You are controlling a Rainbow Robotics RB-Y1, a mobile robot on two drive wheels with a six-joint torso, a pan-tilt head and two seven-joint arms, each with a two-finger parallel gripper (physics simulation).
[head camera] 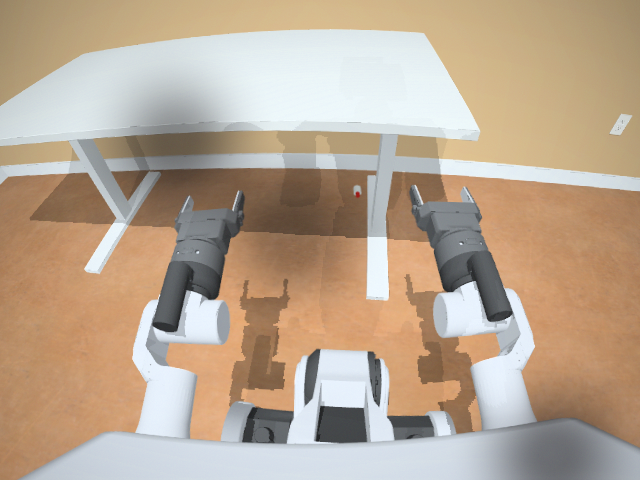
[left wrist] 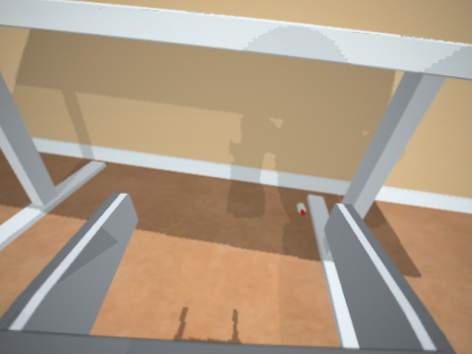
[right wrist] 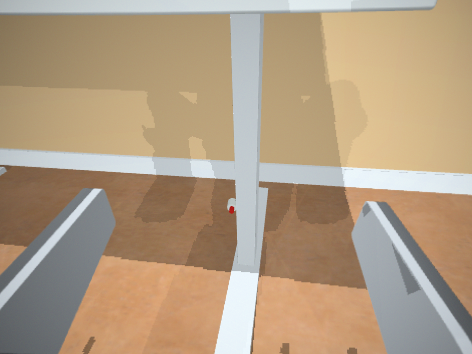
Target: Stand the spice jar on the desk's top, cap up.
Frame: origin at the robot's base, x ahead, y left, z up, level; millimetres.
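Seen in the pictures: left gripper, fingertip midpoint: (head camera: pixel 215 196) (left wrist: pixel 231 211); right gripper, fingertip midpoint: (head camera: pixel 438 189) (right wrist: pixel 233 211).
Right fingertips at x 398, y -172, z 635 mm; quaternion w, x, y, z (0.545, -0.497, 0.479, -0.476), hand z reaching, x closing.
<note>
A point is followed by its place in that frame.
The spice jar (head camera: pixel 357 191) {x 1085, y -51, z 30 mm} (left wrist: pixel 301 209) {x 1086, y -47, z 27 mm} (right wrist: pixel 231 205) {x 1086, y -51, z 32 mm}, white with a red cap, lies on its side on the floor under the desk, its cap toward the robot. It is just left of the desk's right-hand leg foot. The desk (head camera: pixel 248 82) {x 711, y 263, z 721 mm} (left wrist: pixel 150 27) {x 504, y 358, z 707 mm} (right wrist: pixel 125 6) {x 489, y -100, z 700 mm} has a white top, high above the jar. My left gripper (head camera: pixel 214 198) {x 362, y 261, z 634 mm} (left wrist: pixel 231 211) {x 362, y 261, z 634 mm} is open and empty, in front of the desk, left of the jar. My right gripper (head camera: pixel 440 192) {x 398, y -172, z 635 mm} (right wrist: pixel 233 211) {x 398, y -172, z 635 mm} is open and empty, right of the jar and nearer the robot.
The desk's right-hand leg (head camera: pixel 383 186) {x 829, y -131, z 278 mm} (left wrist: pixel 390 145) {x 830, y -117, z 504 mm} (right wrist: pixel 247 135) {x 829, y -136, z 453 mm} and its long floor foot (head camera: pixel 377 268) (left wrist: pixel 340 300) (right wrist: pixel 240 310) stand close beside the jar. The left-hand leg (head camera: pixel 103 180) {x 883, y 1086, z 271 mm} stands farther off. A wall with a white baseboard (head camera: pixel 516 173) {x 1285, y -933, z 44 mm} runs behind the desk.
</note>
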